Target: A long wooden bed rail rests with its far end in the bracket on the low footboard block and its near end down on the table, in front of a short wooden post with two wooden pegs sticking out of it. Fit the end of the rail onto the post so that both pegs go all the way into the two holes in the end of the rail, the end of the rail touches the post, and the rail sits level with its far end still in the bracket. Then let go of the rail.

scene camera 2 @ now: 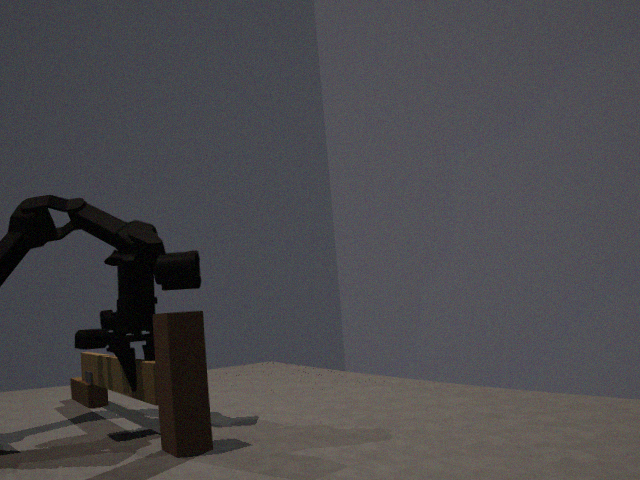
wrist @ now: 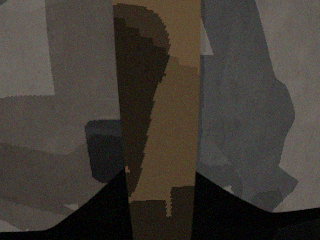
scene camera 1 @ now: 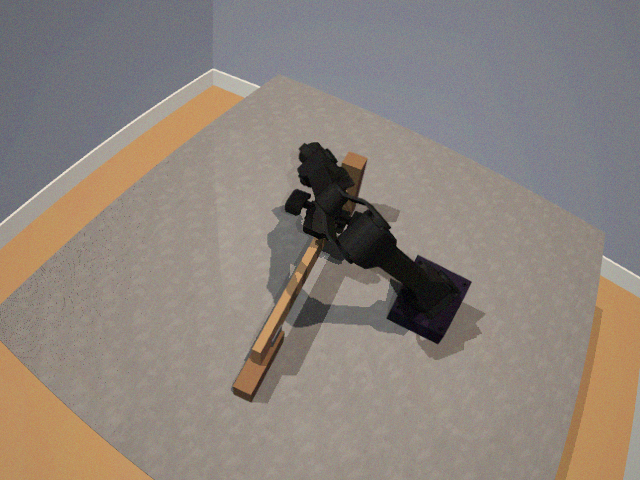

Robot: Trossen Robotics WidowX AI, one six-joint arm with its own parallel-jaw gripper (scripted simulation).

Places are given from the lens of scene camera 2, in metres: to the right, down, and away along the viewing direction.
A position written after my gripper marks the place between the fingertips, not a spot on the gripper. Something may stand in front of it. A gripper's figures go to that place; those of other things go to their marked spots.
my gripper [scene camera 2: 140, 390]: -0.28, 0.24, 0.72
long wooden rail [scene camera 2: 107, 372]: -0.39, 0.24, 0.83
short wooden post [scene camera 2: 180, 356]: -0.17, 0.15, 0.58
The marked spots on the short wooden post and the long wooden rail are 0.34 m apart.
